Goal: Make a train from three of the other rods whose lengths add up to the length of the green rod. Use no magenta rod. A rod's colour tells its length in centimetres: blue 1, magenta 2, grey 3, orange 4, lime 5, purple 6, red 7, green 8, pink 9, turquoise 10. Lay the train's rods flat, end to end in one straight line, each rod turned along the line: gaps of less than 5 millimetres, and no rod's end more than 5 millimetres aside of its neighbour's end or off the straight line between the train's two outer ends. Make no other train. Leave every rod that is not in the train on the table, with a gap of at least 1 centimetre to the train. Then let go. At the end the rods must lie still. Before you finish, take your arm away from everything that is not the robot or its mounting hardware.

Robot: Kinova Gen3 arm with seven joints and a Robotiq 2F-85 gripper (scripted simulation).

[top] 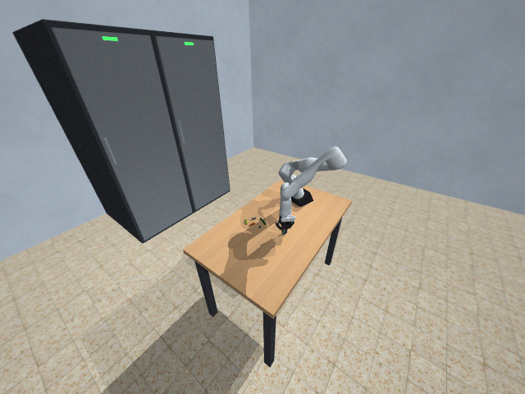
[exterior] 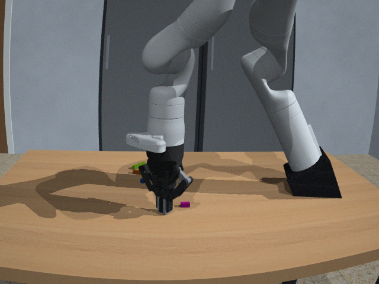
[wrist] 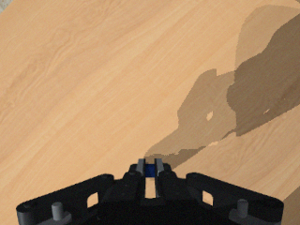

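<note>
The magenta rod is 60 mm behind my hand, 20 mm to the right of it and 20 mm below it. Also, from my hand: grey rod: 250 mm to the right, 70 mm behind, 20 mm below; orange rod: 240 mm to the right, 20 mm below, 10 mm behind; green rod: 180 mm to the right, 60 mm behind, 20 mm below.
</note>
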